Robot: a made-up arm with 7 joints. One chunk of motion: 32 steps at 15 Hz.
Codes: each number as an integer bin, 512 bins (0 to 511) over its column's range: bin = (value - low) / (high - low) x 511, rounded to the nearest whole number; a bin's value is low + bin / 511 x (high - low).
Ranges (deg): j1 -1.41..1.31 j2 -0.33..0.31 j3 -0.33..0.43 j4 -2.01..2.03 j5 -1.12..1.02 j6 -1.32..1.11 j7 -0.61..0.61
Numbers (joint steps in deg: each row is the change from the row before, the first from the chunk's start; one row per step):
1: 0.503 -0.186 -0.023 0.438 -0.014 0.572 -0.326
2: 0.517 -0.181 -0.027 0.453 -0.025 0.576 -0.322
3: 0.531 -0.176 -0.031 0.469 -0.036 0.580 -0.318
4: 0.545 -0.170 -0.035 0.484 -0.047 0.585 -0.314
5: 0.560 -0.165 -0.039 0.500 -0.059 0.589 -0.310
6: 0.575 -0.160 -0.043 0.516 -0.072 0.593 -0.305
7: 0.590 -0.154 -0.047 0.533 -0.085 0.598 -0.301
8: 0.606 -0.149 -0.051 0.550 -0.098 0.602 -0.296
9: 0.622 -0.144 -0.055 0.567 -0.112 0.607 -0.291
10: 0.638 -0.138 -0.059 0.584 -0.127 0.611 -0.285
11: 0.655 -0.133 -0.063 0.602 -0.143 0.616 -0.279
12: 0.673 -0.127 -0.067 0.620 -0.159 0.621 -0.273
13: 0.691 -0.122 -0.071 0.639 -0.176 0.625 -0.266
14: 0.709 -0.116 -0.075 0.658 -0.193 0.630 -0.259
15: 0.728 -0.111 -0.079 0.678 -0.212 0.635 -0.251
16: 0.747 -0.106 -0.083 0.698 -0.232 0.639 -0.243
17: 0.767 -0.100 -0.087 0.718 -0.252 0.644 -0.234
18: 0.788 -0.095 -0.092 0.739 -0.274 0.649 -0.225
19: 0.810 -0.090 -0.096 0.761 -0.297 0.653 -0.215
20: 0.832 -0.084 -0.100 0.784 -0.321 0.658 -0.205
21: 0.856 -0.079 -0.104 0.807 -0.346 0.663 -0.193
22: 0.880 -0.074 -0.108 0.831 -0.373 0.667 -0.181
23: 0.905 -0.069 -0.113 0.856 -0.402 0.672 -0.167
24: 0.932 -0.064 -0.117 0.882 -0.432 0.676 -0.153
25: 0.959 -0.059 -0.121 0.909 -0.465 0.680 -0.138
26: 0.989 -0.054 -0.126 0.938 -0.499 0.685 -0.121
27: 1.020 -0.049 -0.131 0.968 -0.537 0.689 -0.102
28: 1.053 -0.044 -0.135 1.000 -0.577 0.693 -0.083
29: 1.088 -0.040 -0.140 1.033 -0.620 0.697 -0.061
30: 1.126 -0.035 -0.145 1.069 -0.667 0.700 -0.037
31: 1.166 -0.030 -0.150 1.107 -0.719 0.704 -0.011
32: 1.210 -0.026 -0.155 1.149 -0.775 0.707 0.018
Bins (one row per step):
1: 359 115 206 310 264 398 119
2: 362 119 204 312 261 399 121
3: 365 123 201 314 259 400 122
4: 367 128 198 315 256 401 124
5: 370 132 196 317 253 401 126
6: 373 136 193 320 250 402 128
7: 376 141 190 322 247 403 129
8: 379 145 188 324 244 404 132
9: 382 149 185 326 241 405 134
10: 385 153 182 328 237 406 136
11: 388 157 180 330 233 407 139
12: 391 162 177 333 229 408 141
13: 395 166 174 335 225 409 144
14: 398 171 171 337 221 410 147
15: 402 175 169 340 217 411 150
16: 405 179 166 343 212 412 154
17: 409 184 163 345 207 413 157
18: 413 188 160 348 202 414 161
19: 417 192 157 350 197 415 165
20: 421 196 155 353 191 416 170
21: 426 200 152 356 185 417 175
22: 430 204 149 359 178 418 180
23: 435 208 146 363 171 419 186
24: 440 212 143 366 164 420 191
25: 445 216 141 369 156 421 198
26: 451 220 137 373 148 422 205
27: 457 224 134 377 139 422 213
28: 463 228 131 381 130 423 221
29: 469 232 128 385 119 424 230
30: 476 236 124 389 108 425 240
31: 484 240 121 394 96 426 251
32: 492 243 118 400 82 426 263

